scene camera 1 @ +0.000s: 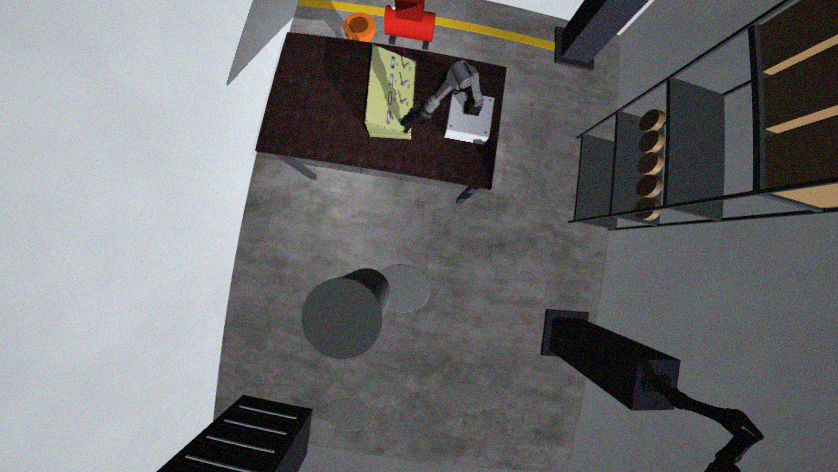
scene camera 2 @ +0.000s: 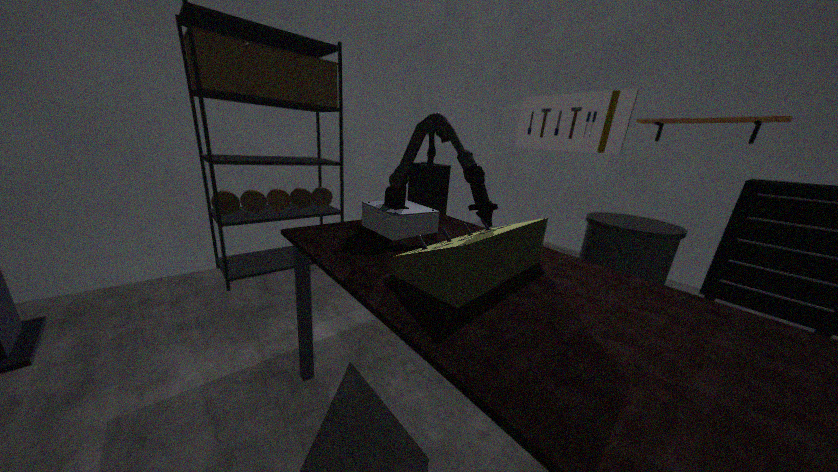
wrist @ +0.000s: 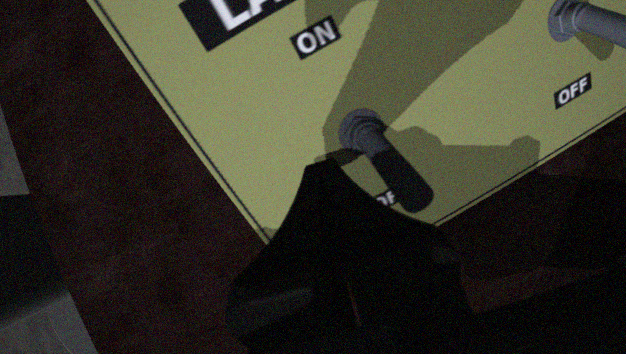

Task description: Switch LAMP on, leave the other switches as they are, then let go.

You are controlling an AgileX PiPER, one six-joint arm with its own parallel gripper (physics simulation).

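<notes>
The yellow-green switch panel is a sloped box on the table. In the wrist view, the LAMP label is cut off by the top edge, with the ON label near it. The LAMP lever leans away from ON and partly covers its OFF label. My gripper is shut and empty, its fingertips together low over the panel, just left of the lever in the wrist view. Whether they touch the lever or panel is unclear.
A neighbouring lever, with its OFF label, is to the right in the wrist view. The arm stands on a white box on the dark table. More levers line the panel.
</notes>
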